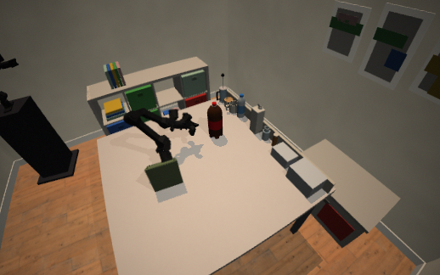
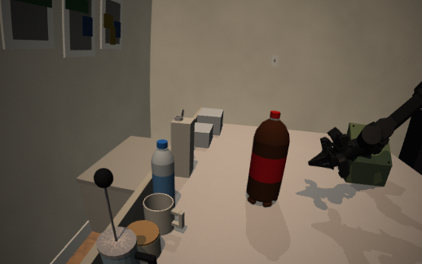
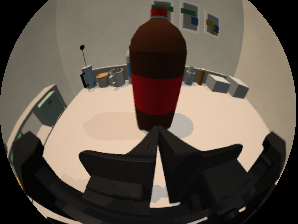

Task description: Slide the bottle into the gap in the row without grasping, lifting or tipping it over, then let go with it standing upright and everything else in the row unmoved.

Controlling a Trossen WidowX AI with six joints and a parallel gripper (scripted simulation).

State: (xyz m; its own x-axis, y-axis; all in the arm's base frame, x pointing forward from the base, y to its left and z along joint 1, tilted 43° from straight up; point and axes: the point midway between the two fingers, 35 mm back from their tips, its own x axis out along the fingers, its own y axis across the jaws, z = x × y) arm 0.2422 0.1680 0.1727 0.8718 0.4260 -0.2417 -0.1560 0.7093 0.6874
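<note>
The dark cola bottle is 16 cm ahead of my hand, 2 cm to the left of it and 1 cm below it. From my hand the other things lie so: water bottle 44 cm ahead, 17 cm to the left, 6 cm below; lidded jar 40 cm ahead, 36 cm to the left, 13 cm below.
</note>
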